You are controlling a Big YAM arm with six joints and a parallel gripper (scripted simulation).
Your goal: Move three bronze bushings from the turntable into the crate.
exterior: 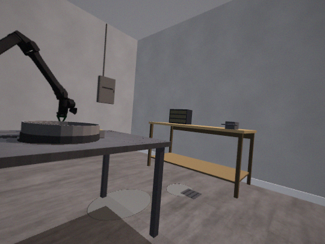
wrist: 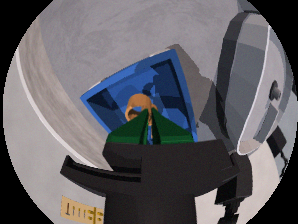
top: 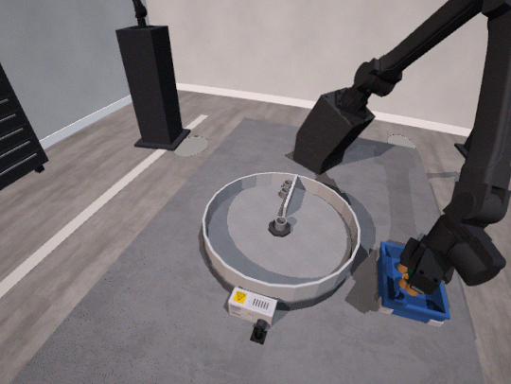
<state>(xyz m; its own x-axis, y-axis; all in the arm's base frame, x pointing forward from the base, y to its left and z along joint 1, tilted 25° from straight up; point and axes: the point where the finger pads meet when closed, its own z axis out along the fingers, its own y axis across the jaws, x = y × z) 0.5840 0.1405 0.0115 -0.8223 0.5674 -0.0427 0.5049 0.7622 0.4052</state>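
My hand is 50 mm above the blue crate, 30 mm past it and 20 mm to the right of it. Also, from my hand: round turntable 320 mm to the right, 130 mm behind, 20 mm below.
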